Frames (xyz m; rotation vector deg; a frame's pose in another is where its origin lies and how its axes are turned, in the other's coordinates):
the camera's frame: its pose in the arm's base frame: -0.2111 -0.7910 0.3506 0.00 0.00 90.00
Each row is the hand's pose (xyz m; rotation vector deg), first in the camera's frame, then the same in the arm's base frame.
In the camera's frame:
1: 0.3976 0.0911 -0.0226 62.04 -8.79 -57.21
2: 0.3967 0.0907 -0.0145 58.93 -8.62 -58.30
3: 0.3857 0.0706 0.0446 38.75 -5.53 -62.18
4: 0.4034 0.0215 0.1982 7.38 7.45 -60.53
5: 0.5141 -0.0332 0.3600 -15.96 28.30 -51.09
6: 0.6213 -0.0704 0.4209 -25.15 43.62 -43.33
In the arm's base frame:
1: -0.3022 -0.3934 0.3280 48.17 36.21 24.23
2: -0.3018 -0.3943 0.3361 45.87 34.16 24.00
3: -0.2817 -0.4053 0.3952 29.97 22.48 24.54
4: -0.2326 -0.3876 0.5488 -0.05 10.11 29.23
5: -0.1779 -0.2769 0.7106 -30.77 8.58 36.60
6: -0.1407 -0.1697 0.7715 -48.49 13.02 40.99

